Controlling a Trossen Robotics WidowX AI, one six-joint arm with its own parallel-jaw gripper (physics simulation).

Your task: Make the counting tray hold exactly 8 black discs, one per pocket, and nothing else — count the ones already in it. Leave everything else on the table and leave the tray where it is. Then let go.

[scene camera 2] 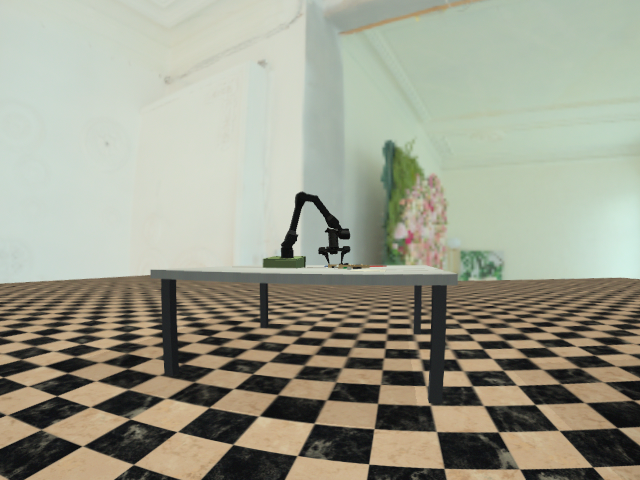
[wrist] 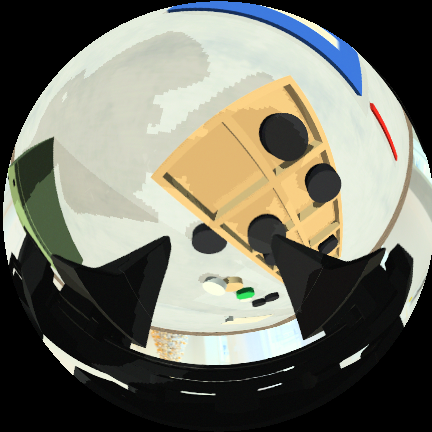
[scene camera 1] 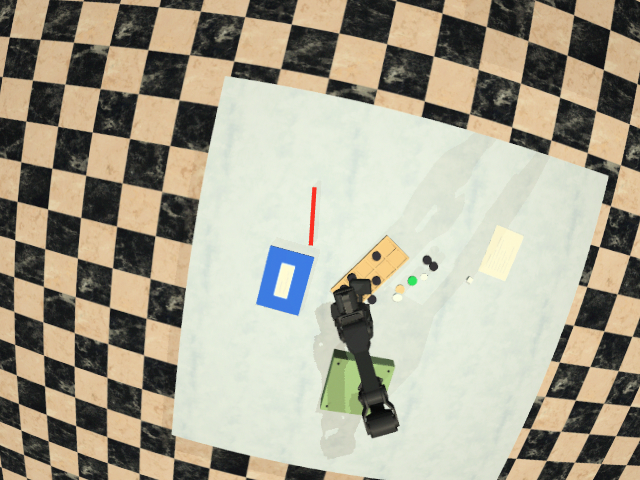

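The tan pocketed tray (scene camera 1: 397, 254) (wrist: 220, 170) lies diagonally on the table, with several black discs in separate pockets, including one (scene camera 1: 376, 255) (wrist: 327, 244) toward its far end and one (wrist: 283, 136) at its near end. Other pockets show bare. A loose black disc (scene camera 1: 372, 299) (wrist: 209, 238) lies on the table close beside the tray. Two more black discs (scene camera 1: 427, 259) (scene camera 1: 433, 266) (wrist: 258, 302) (wrist: 271, 296) lie farther right. My gripper (scene camera 2: 336, 263) (wrist: 221, 241) is open and empty, low by the tray's near part; in the wrist view the loose disc appears between the fingertips. The arm hides part of the tray from above.
Green (scene camera 1: 412, 280) (wrist: 245, 293), tan (scene camera 1: 399, 288) (wrist: 233, 284) and white (scene camera 1: 397, 297) (wrist: 214, 286) discs lie right of the tray. A blue panel (scene camera 1: 264, 279) and red bar (scene camera 1: 312, 217) are left. A small white block (scene camera 1: 469, 280) and cream card (scene camera 1: 501, 253) are right.
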